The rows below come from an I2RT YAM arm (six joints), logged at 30 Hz.
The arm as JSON. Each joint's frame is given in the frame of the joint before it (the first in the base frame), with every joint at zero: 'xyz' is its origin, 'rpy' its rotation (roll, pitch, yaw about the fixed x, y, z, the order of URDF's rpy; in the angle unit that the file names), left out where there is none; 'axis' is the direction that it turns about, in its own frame. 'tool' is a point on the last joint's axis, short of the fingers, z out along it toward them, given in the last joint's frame.
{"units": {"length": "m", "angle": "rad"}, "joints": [
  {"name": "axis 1", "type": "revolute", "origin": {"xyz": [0.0, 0.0, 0.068]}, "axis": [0.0, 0.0, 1.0]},
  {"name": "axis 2", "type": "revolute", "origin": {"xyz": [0.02, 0.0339, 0.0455]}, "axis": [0.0, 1.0, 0.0]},
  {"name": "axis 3", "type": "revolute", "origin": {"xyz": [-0.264, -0.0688, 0.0]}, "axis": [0.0, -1.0, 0.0]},
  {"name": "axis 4", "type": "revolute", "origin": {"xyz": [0.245, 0.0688, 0.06]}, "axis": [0.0, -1.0, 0.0]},
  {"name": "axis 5", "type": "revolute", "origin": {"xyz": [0.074, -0.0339, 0.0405]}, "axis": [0.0, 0.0, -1.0]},
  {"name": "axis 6", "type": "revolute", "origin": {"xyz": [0.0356, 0.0, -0.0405]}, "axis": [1.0, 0.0, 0.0]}
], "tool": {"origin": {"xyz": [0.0, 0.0, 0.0], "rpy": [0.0, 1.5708, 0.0]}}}
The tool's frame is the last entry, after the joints.
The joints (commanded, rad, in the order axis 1, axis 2, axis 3, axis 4, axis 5, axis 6), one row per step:
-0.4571, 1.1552, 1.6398, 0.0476, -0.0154, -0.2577
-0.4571, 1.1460, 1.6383, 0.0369, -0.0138, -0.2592
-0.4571, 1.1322, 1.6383, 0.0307, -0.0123, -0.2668
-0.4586, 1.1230, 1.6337, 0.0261, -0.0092, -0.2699
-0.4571, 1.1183, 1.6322, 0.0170, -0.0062, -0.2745
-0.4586, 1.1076, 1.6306, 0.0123, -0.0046, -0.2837
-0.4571, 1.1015, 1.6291, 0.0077, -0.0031, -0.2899
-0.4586, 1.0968, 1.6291, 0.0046, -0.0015, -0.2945
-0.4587, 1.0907, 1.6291, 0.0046, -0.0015, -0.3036
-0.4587, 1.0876, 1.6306, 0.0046, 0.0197, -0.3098
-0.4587, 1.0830, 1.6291, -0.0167, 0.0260, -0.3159
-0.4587, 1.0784, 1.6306, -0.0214, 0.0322, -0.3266
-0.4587, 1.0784, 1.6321, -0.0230, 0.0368, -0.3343
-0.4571, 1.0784, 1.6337, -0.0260, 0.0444, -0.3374
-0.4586, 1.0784, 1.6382, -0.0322, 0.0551, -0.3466
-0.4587, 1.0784, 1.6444, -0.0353, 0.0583, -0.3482
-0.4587, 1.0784, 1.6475, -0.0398, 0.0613, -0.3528
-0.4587, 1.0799, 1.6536, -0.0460, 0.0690, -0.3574
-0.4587, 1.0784, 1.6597, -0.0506, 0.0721, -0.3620
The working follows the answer.
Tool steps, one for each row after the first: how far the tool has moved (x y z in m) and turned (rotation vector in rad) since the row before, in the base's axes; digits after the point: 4 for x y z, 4 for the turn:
-0.0030, 0.0014, 0.0002, 0.0009, 0.0029, -0.0021
-0.0055, 0.0026, 0.0018, -0.0086, -0.0044, -0.0052
-0.0028, 0.0010, -0.0002, -0.0010, 0.0004, -0.0057
-0.0011, 0.0007, -0.0005, 0.0004, 0.0063, -0.0034
-0.0041, 0.0016, 0.0008, -0.0083, -0.0008, -0.0076
-0.0019, 0.0012, 0.0001, -0.0041, 0.0020, -0.0030
-0.0020, 0.0006, 0.0004, -0.0035, -0.0001, -0.0052
-0.0026, 0.0012, 0.0009, -0.0097, -0.0020, -0.0048
-0.0020, 0.0001, 0.0009, 0.0031, -0.0066, -0.0213
-0.0006, 0.0001, -0.0017, 0.0063, 0.0173, -0.0085
-0.0021, 0.0008, 0.0006, -0.0059, 0.0017, -0.0108
-0.0003, 0.0000, 0.0003, -0.0037, 0.0022, -0.0079
-0.0002, 0.0001, 0.0001, 0.0017, 0.0009, -0.0065
-0.0009, -0.0002, 0.0006, -0.0013, 0.0031, -0.0154
-0.0012, 0.0005, 0.0014, -0.0011, -0.0028, -0.0037
-0.0005, 0.0001, 0.0004, -0.0015, 0.0026, -0.0049
-0.0005, -0.0001, 0.0008, 0.0008, 0.0017, -0.0090
-0.0018, 0.0008, 0.0014, -0.0033, -0.0013, -0.0050

Tool pose at each row, in the base's axes (x y z in m, rotation vector in rad; rounded; the steps above come from the unrounded poses):
0.1767, -0.0863, 0.5779, 0.0912, 1.0549, -0.6403
0.1737, -0.0849, 0.5780, 0.0922, 1.0580, -0.6421
0.1682, -0.0823, 0.5798, 0.0889, 1.0511, -0.6508
0.1654, -0.0813, 0.5796, 0.0909, 1.0513, -0.6566
0.1643, -0.0805, 0.5791, 0.0911, 1.0575, -0.6601
0.1602, -0.0789, 0.5799, 0.0881, 1.0540, -0.6712
0.1583, -0.0777, 0.5801, 0.0855, 1.0545, -0.6762
0.1563, -0.0771, 0.5805, 0.0852, 1.0534, -0.6828
0.1538, -0.0759, 0.5814, 0.0800, 1.0481, -0.6920
0.1518, -0.0758, 0.5823, 0.0962, 1.0433, -0.7090
0.1512, -0.0757, 0.5806, 0.1002, 1.0623, -0.7154
0.1491, -0.0749, 0.5812, 0.1003, 1.0619, -0.7284
0.1487, -0.0749, 0.5815, 0.1005, 1.0628, -0.7377
0.1486, -0.0748, 0.5816, 0.1052, 1.0644, -0.7428
0.1476, -0.0751, 0.5822, 0.1113, 1.0670, -0.7577
0.1464, -0.0746, 0.5836, 0.1133, 1.0639, -0.7613
0.1459, -0.0745, 0.5840, 0.1138, 1.0659, -0.7668
0.1454, -0.0745, 0.5848, 0.1186, 1.0679, -0.7747
0.1436, -0.0738, 0.5862, 0.1190, 1.0654, -0.7807

